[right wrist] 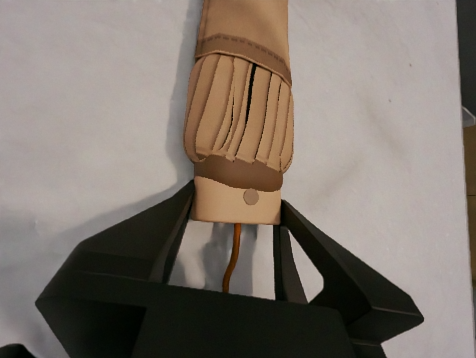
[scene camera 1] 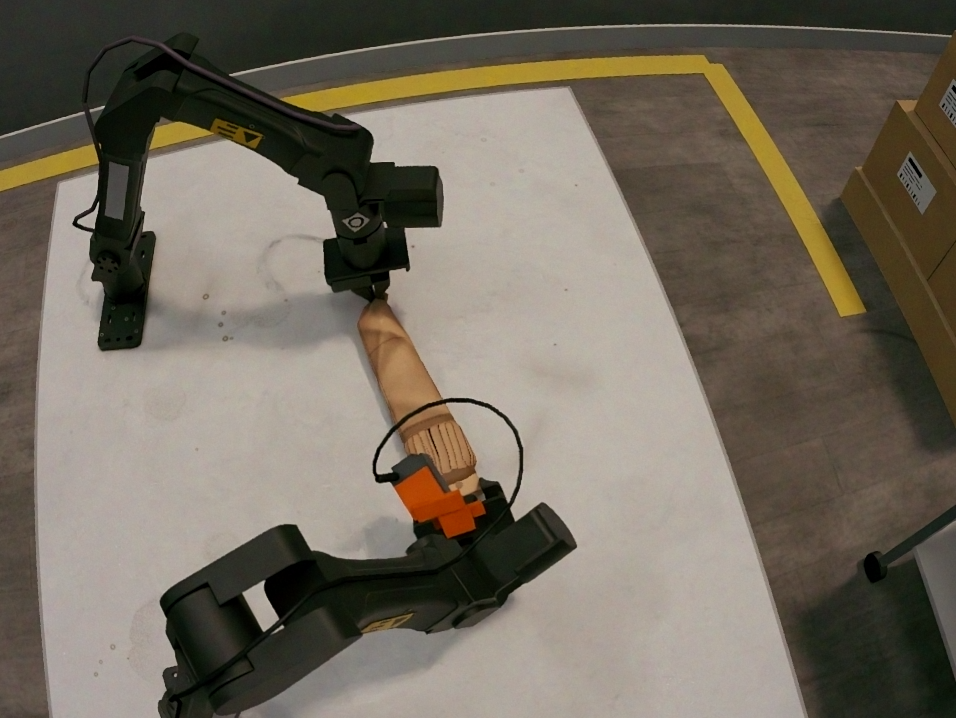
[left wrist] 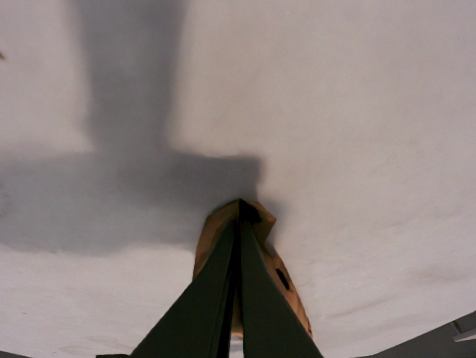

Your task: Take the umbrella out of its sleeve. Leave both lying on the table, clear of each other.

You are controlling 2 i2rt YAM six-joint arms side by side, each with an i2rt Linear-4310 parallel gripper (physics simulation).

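The tan sleeve (scene camera 1: pixel 401 367) (left wrist: pixel 206 245) (right wrist: pixel 245 20) lies over the middle of the table. The tan umbrella (scene camera 1: pixel 442 448) (right wrist: pixel 212 105) is partly out of its lower end, with its pleated cloth and handle showing; the rest is hidden inside. My left gripper (scene camera 1: pixel 376 296) (left wrist: pixel 239 228) is shut on the gathered closed end of the sleeve, which is creased around the fingertips. My right gripper (scene camera 1: pixel 466 488) (right wrist: pixel 237 197) is shut on the umbrella's handle, one finger on each side. A brown cord (right wrist: pixel 232 260) hangs from the handle between the fingers.
The white table (scene camera 1: pixel 618 324) extends around both arms. The orange camera mount (scene camera 1: pixel 432 498) and a looped black cable (scene camera 1: pixel 519 440) sit over the right wrist. Cardboard boxes (scene camera 1: pixel 896 185) stand on the floor at the right of the scene view.
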